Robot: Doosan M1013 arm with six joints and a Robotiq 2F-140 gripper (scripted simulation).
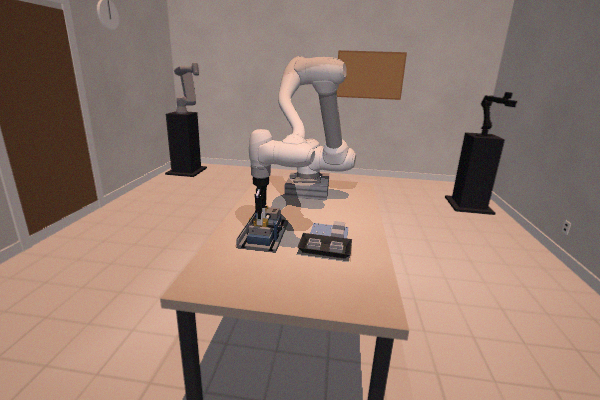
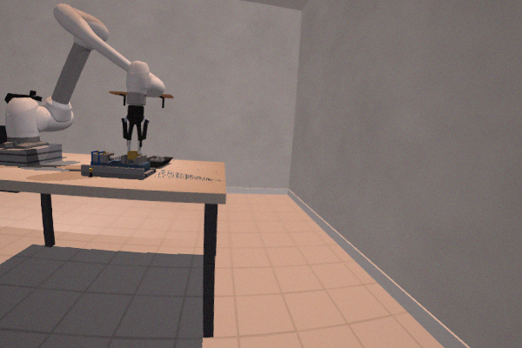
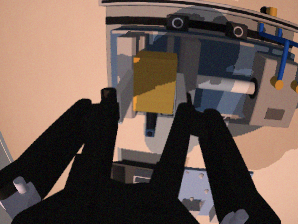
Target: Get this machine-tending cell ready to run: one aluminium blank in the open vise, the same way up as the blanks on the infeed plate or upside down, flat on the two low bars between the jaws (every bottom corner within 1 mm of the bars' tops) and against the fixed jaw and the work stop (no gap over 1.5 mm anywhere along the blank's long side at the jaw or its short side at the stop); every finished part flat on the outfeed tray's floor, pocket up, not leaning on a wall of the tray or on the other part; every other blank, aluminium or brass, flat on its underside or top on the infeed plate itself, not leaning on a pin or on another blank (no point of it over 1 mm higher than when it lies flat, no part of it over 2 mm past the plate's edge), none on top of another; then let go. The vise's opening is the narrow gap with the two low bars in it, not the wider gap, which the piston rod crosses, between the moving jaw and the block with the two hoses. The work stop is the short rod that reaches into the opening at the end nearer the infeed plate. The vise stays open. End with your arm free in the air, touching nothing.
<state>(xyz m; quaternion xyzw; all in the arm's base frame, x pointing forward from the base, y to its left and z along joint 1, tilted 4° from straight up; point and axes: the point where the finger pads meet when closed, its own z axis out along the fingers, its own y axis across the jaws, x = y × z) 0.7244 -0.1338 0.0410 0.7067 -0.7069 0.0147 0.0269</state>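
Right now the brass blank is 4 cm below my hand. The rest, counted from my hand: vise: 10 cm below, 7 cm behind; piston rod: 9 cm behind, 6 cm below; vise plate: 32 cm to the left, 15 cm behind, 13 cm below.
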